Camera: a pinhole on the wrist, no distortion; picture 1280 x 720 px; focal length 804.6 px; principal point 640.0 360.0 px. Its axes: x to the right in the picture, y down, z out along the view. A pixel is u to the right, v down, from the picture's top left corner.
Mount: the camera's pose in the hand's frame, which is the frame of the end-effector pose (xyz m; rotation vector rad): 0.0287 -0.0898 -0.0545 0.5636 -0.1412 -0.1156
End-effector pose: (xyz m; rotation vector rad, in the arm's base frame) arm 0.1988 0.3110 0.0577 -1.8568 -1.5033 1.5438
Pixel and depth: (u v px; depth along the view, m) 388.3 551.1 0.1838
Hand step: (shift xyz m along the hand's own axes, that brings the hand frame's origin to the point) -0.0551 -0.1409 0.1169
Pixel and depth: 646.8 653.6 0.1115
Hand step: 0.0141 -0.1141 0.0608
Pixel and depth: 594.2 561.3 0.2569
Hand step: -0.0235 -0.1681 0.1935
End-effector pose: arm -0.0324 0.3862 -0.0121 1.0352 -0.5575 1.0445
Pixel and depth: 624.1 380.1 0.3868
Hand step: -0.0419 -0.2830 0.2733
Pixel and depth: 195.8 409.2 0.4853
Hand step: -0.3127 -0.2793 0.3401
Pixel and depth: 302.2 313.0 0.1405
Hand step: -0.0531 -0.1615 0.0526
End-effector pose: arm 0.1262 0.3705 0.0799 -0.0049 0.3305 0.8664
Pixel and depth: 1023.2 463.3 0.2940
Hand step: 0.1207 -0.2326 0.2259
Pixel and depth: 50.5 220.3 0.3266
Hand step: -0.2645 -0.2730 0.1637
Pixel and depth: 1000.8 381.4 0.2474
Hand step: 0.0976 -0.2301 0.1672
